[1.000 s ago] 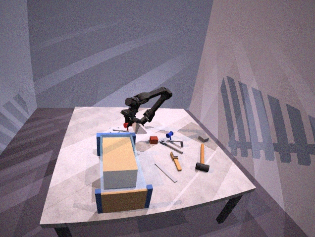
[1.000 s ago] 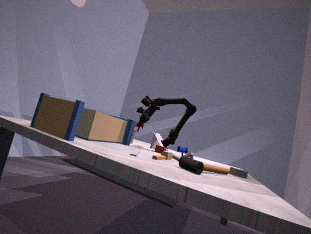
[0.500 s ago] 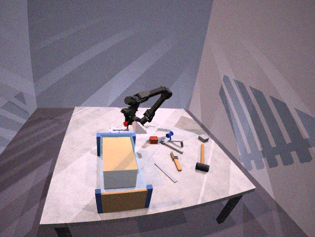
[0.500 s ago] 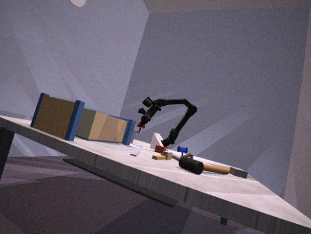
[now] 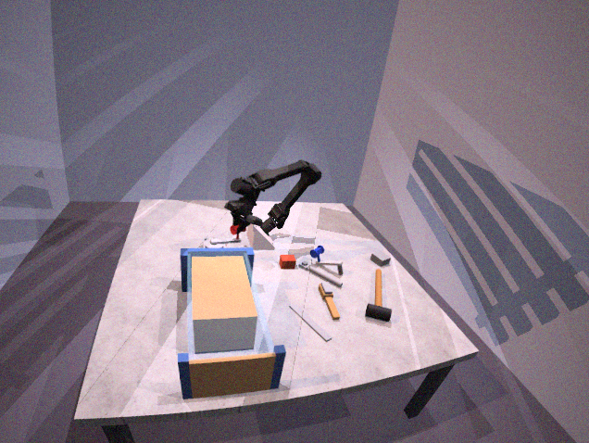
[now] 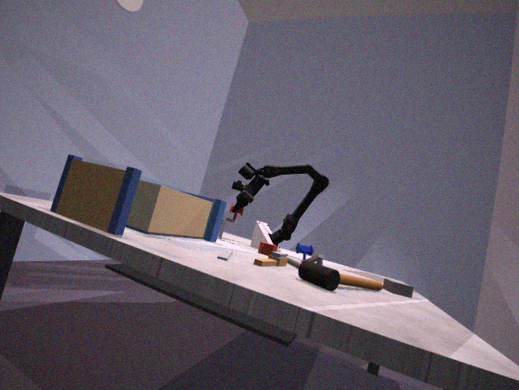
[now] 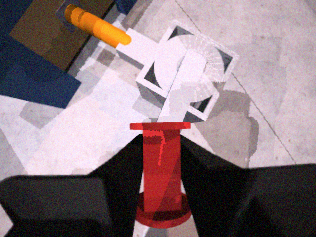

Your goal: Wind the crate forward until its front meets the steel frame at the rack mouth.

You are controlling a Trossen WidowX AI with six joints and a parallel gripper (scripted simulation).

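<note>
Now: the winch handle 20 mm to the right of my gripper tip and 30 mm below it. Also, from my gripper tip: red winch handle grip: 10 mm behind, 10 mm to the left; pale winch body: 90 mm to the right, 100 mm below; clear-panelled cubby: 420 mm ahead, 50 mm to the right, 20 mm below.
</note>
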